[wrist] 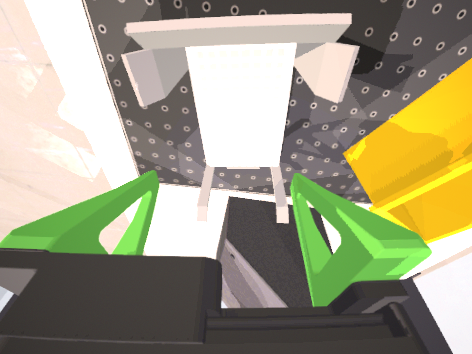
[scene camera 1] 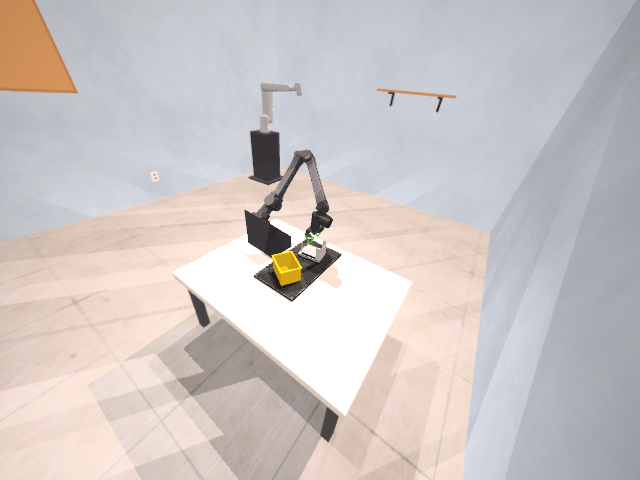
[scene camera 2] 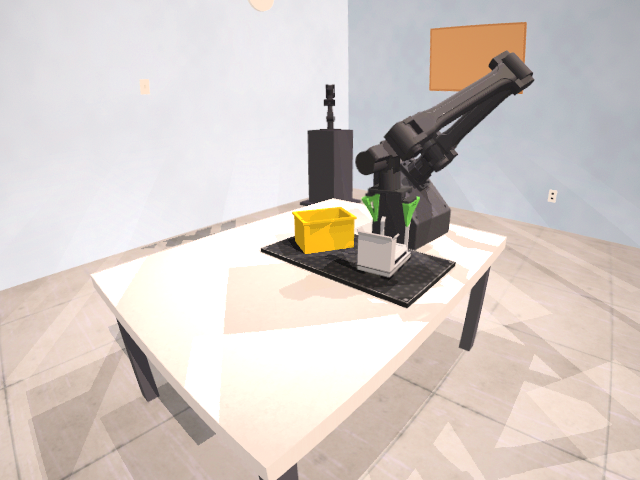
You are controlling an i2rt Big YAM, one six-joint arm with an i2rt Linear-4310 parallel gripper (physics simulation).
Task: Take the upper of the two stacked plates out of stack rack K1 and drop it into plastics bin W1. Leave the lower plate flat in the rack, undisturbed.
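Places are measured from the arm's base along level axes (x ahead, y left, z up), in metres.
Pixels of known places: gripper, fingertip midpoint: [wrist: 225,178] [scene camera 1: 313,240] [scene camera 2: 391,223]; arm's base, link origin: [scene camera 1: 260,218] [scene camera 2: 413,175].
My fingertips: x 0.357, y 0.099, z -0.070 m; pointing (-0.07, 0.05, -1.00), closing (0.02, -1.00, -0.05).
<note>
For each thing: its middle in the pictures, then the offset to it from my fingertips. "spot": a spot on its surface instead. Level surfaces: height alone.
- light grey stack rack K1, body centre: [wrist: 241,126] [scene camera 2: 385,245] [scene camera 1: 312,249] 0.064 m down, 0.006 m ahead, 0.010 m right
- flat white plate surface, surface spot: [wrist: 242,105] spot: 0.073 m down, 0.022 m ahead, 0.009 m right
- yellow plastics bin W1, body centre: [wrist: 450,160] [scene camera 2: 323,229] [scene camera 1: 286,267] 0.074 m down, 0.022 m back, 0.249 m right
- white table, surface height: 0.137 m down
The light grey stack rack K1 [scene camera 1: 321,252] [scene camera 2: 375,252] [wrist: 240,34] stands on the black board, with a tall wall on one side and two thin posts on the other. A flat white plate surface [wrist: 242,105] shows inside it in the wrist view; the two plates cannot be told apart there. My gripper [scene camera 1: 314,239] [scene camera 2: 391,222] [wrist: 225,178] is open and empty, with green fingers pointing down near the post side of the rack, about level with the post tops in scene camera 2. The yellow plastics bin W1 [scene camera 1: 289,276] [scene camera 2: 325,238] [wrist: 425,130] stands upright beside the rack.
The perforated black board [scene camera 1: 292,293] [scene camera 2: 408,299] lies on the white table [scene camera 1: 330,341] [scene camera 2: 289,372]. A dark upright panel [scene camera 1: 264,235] stands near the arm's base. A second arm stands on a black pedestal [scene camera 1: 265,155] [scene camera 2: 329,165] beyond the table.
</note>
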